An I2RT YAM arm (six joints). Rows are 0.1 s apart.
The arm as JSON. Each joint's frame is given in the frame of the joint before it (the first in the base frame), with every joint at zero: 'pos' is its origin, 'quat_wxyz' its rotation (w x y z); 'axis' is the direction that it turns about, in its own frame. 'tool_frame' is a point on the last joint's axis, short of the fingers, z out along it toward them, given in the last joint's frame.
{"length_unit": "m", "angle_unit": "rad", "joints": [
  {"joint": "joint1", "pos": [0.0, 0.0, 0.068], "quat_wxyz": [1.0, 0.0, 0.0, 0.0], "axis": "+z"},
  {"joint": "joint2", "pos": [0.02, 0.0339, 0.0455], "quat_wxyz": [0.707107, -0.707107, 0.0, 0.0], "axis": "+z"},
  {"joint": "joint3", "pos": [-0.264, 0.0, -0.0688], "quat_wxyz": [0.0, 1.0, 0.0, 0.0], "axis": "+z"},
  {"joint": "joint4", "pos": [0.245, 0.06, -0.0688], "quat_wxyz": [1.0, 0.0, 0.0, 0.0], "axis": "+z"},
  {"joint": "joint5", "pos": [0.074, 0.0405, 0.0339], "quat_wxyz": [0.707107, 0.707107, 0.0, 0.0], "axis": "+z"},
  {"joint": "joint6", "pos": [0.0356, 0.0, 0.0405], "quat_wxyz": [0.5, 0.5, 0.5, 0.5], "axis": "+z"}
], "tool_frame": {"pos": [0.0, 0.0, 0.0], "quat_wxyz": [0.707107, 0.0, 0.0, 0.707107]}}
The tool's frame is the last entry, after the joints.
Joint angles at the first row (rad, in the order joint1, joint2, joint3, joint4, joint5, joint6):
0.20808 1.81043 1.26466 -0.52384 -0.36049 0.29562
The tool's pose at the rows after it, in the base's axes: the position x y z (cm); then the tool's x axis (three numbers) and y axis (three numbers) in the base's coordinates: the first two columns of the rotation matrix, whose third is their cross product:
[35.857, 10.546, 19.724, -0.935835, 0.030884, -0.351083, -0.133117, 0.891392, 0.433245]
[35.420, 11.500, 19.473, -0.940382, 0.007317, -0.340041, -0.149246, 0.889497, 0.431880]
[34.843, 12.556, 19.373, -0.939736, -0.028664, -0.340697, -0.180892, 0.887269, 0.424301]
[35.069, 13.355, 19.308, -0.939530, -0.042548, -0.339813, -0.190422, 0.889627, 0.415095]
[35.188, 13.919, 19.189, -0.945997, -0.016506, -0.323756, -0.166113, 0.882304, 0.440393]
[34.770, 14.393, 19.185, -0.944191, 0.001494, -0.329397, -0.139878, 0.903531, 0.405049]
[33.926, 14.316, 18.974, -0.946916, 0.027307, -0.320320, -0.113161, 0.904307, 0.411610]
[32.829, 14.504, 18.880, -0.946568, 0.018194, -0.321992, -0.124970, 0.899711, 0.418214]
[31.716, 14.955, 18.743, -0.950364, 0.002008, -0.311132, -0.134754, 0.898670, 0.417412]
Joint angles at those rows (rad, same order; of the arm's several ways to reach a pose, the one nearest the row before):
0.25208 1.81617 1.26555 -0.54336 -0.36451 0.28572
0.28003 1.81732 1.25886 -0.54649 -0.36250 0.28952
0.31233 1.81215 1.24925 -0.54610 -0.35644 0.28277
0.33187 1.83098 1.27161 -0.55224 -0.34389 0.28632
0.34383 1.84229 1.27937 -0.54236 -0.35652 0.32965
0.36466 1.83240 1.26836 -0.53844 -0.29839 0.36158
0.37149 1.80488 1.22412 -0.51852 -0.29184 0.39572
0.38709 1.77089 1.17652 -0.49851 -0.29591 0.40191
0.41117 1.74554 1.14206 -0.49855 -0.29420 0.41023

